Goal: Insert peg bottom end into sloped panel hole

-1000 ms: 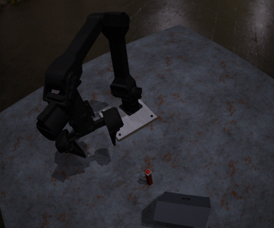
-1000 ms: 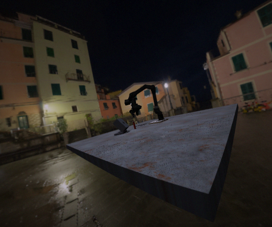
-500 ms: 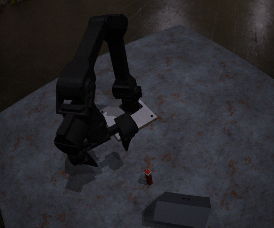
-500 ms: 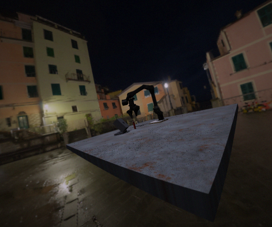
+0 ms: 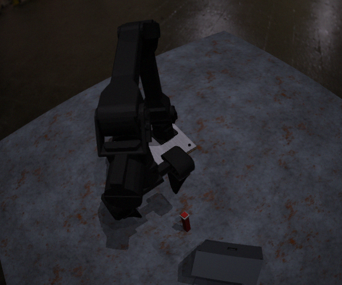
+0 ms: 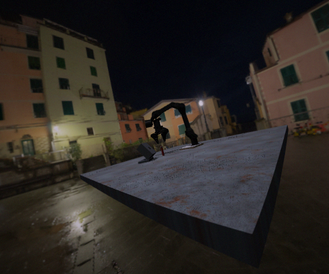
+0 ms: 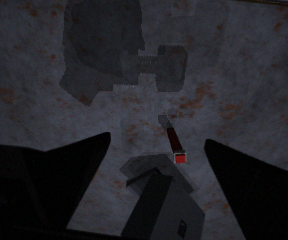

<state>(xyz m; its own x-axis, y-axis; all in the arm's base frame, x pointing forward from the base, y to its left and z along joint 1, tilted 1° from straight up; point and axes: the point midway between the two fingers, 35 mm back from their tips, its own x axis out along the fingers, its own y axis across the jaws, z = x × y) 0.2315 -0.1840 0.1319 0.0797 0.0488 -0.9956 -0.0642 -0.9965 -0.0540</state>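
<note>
Now: gripper tip 50 mm short of the red square-sided peg, 50 mm above it and 30 mm to the right of it. Round my gripper tip: grey sloped panel: 200 mm ahead, 30 mm to the left, 30 mm below.
</note>
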